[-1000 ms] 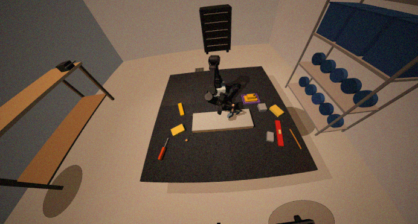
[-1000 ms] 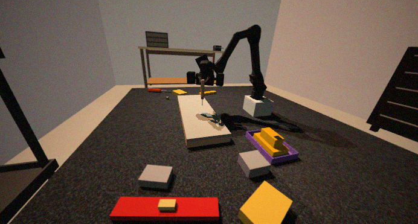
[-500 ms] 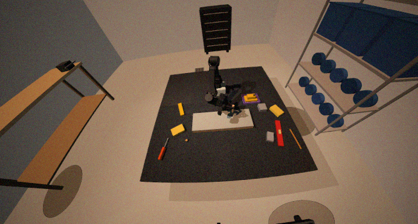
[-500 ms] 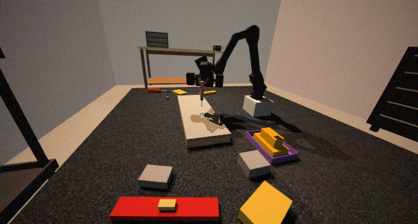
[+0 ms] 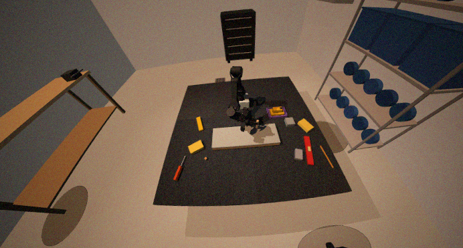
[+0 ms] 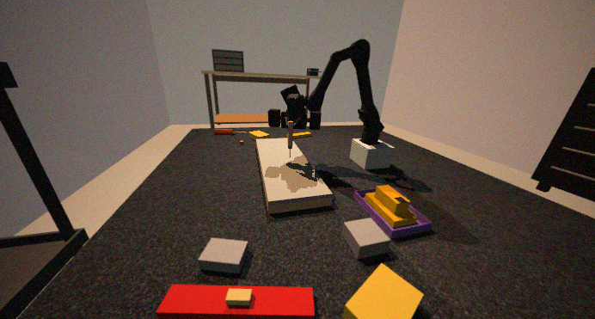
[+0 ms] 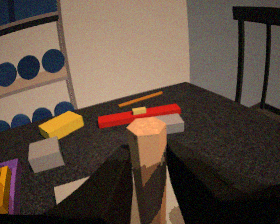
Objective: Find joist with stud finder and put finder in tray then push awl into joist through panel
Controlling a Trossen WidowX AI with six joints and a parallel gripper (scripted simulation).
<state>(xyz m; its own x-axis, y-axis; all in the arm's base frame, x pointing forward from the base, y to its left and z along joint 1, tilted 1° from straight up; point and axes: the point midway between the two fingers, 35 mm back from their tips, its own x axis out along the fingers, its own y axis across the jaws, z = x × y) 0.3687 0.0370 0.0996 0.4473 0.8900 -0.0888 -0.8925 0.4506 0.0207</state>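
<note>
The awl lies 6 cm below my gripper tip. Also, from my gripper tip: purple tray (22 cm behind, 24 cm to the left, 18 cm below); then stud finder (21 cm behind, 26 cm to the left, 14 cm below); then square indicator window (21 cm behind, 27 cm to the left, 13 cm below).
</note>
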